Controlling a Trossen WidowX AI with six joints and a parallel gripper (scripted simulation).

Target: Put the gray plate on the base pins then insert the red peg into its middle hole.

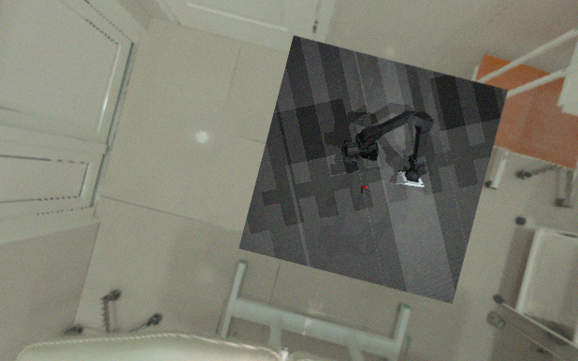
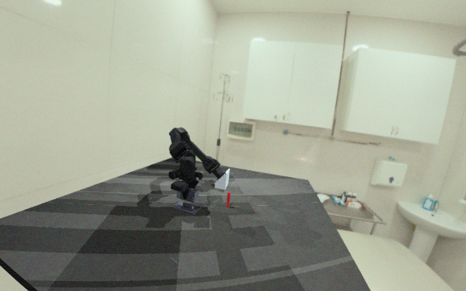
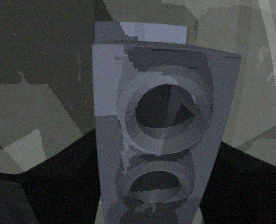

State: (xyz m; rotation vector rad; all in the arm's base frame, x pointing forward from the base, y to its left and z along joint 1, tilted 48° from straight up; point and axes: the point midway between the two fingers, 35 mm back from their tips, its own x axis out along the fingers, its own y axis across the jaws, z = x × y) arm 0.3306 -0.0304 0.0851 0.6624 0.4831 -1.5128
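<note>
My gripper tip is 50 mm above the base. Also, from my gripper tip: red peg: 90 mm behind, 180 mm to the left, 20 mm below; gray plate: 30 mm above.
</note>
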